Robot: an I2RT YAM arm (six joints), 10 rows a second.
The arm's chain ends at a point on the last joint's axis. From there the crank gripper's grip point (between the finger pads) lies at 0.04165 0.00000 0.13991 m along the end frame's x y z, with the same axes.
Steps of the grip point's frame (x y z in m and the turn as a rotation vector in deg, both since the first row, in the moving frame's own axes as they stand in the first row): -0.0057, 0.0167, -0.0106, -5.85, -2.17, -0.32; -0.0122, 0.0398, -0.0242, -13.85, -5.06, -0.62; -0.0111, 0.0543, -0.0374, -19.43, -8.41, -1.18; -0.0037, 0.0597, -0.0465, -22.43, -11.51, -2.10; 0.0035, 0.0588, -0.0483, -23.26, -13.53, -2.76
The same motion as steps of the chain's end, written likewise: -0.0004, 0.0026, -0.0114, -5.85, -2.17, -0.32; 0.0000, 0.0063, -0.0233, -13.85, -5.06, -0.62; 0.0089, 0.0075, -0.0341, -19.43, -8.41, -1.18; 0.0234, 0.0061, -0.0416, -22.43, -11.51, -2.10; 0.0352, 0.0033, -0.0430, -23.26, -13.53, -2.76
